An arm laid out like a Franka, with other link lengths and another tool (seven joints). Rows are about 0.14 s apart.
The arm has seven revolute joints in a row. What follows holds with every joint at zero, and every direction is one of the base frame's.
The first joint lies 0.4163 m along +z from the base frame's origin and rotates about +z.
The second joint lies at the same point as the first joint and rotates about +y.
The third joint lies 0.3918 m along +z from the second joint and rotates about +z.
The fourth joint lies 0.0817 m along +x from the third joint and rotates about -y.
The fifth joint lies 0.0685 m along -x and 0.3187 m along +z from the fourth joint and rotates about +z.
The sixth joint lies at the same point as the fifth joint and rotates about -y.
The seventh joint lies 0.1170 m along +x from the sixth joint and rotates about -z.
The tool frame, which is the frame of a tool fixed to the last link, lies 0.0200 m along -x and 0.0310 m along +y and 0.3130 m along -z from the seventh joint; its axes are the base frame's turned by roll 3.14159, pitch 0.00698 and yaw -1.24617 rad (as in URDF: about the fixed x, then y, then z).
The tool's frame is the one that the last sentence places.
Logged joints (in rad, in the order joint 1, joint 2, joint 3, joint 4, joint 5, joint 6, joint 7), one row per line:
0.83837 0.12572 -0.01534 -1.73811 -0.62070 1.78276 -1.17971
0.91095 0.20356 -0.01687 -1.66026 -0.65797 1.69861 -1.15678
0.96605 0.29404 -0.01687 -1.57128 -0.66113 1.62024 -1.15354
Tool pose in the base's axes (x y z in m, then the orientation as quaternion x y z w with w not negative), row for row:
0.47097 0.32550 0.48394 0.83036 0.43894 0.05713 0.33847
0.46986 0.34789 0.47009 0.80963 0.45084 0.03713 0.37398
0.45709 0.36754 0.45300 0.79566 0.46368 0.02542 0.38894
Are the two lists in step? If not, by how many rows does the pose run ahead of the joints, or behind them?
The pose runs 2 rows ahead of the joints: the pose in row i belongs to the joints in row i + 2.
